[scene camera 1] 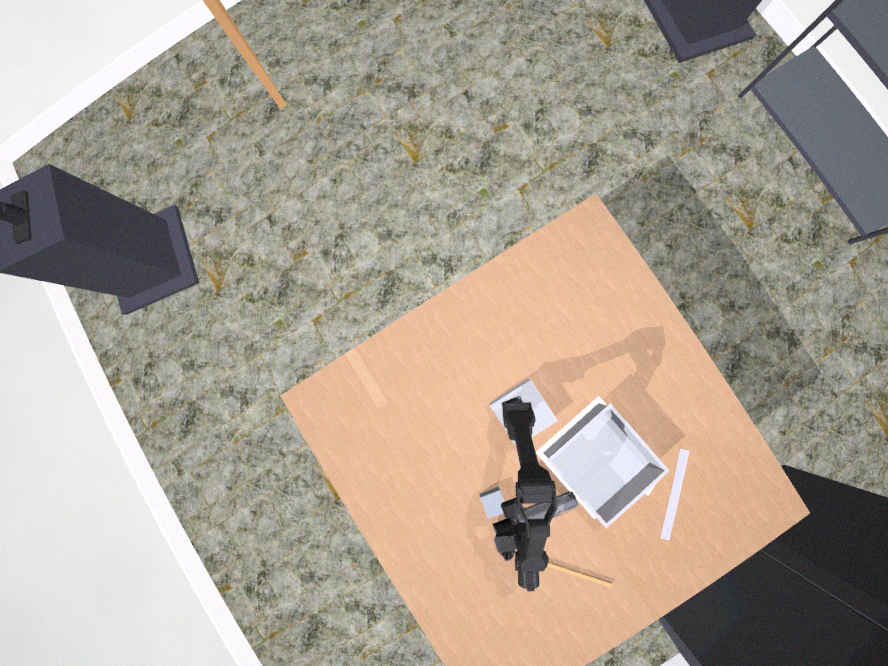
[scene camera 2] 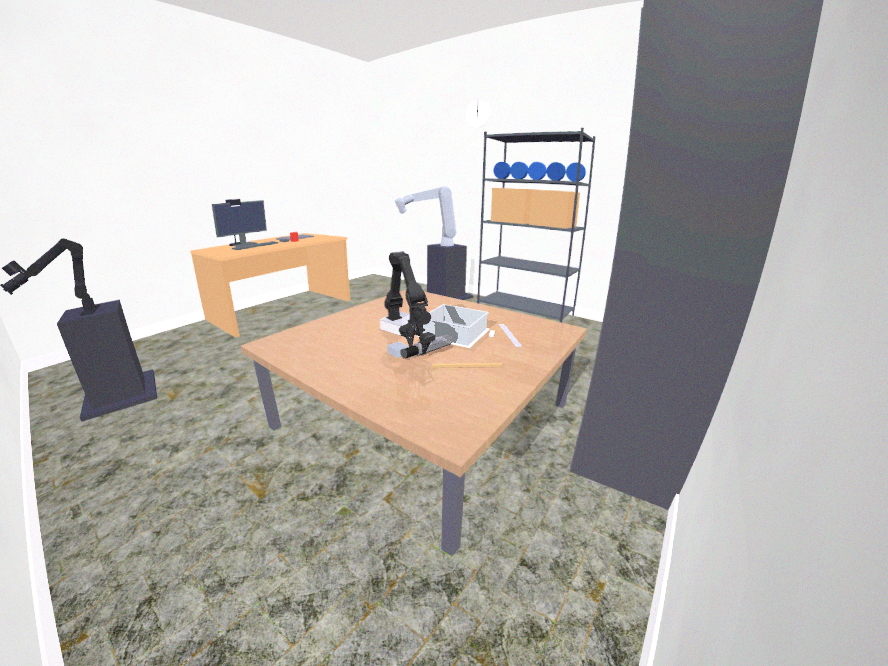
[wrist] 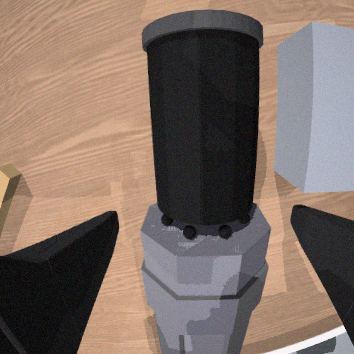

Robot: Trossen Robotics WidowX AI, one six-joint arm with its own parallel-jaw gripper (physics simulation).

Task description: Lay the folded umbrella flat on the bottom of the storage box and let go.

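Frame: origin at the arm's base, x ahead, y left, z up, level; millimetres.
Where they show: gripper, between the fingertips: (scene camera 1: 517, 519) (scene camera 2: 417, 351) (wrist: 206, 217); arm's base, origin of its link: (scene camera 1: 514, 408) (scene camera 2: 394, 317).
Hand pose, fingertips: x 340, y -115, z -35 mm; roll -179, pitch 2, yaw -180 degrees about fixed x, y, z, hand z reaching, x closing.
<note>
Each offset is from my fingertips to the top centre of the thing. Level surfaces: height alone.
The folded umbrella @[dx +1, dy +60, dz +37 mm] (scene camera 1: 558, 506) (scene camera 2: 433, 346) (wrist: 204, 270), with a black handle and a grey folded body, lies on the table beside the storage box. In scene camera 1 the arm covers part of it. The white-rimmed storage box @[dx -86, dy +316, dz +75 mm] (scene camera 1: 636, 486) (scene camera 2: 469, 331) stands open on the table, and a piece of its rim shows at the lower right of the wrist view. My gripper (wrist: 206, 217) is open, its fingers apart on either side of the umbrella near where the handle meets the body. The gripper is low over the umbrella and holds nothing.
A light grey block @[dx -76, dy -52, dz +14 mm] (scene camera 1: 492, 503) (scene camera 2: 395, 349) (wrist: 325, 110) lies close beside the umbrella's handle. A thin wooden stick @[dx +221, dy +93, dz -10 mm] (scene camera 1: 582, 574) (scene camera 2: 469, 365) (wrist: 5, 182) lies on the other side. A white strip @[dx +121, dy +513, dz -20 mm] (scene camera 1: 674, 494) (scene camera 2: 509, 334) lies beyond the box on the table @[dz -22 mm] (scene camera 1: 459, 344) (scene camera 2: 329, 358).
</note>
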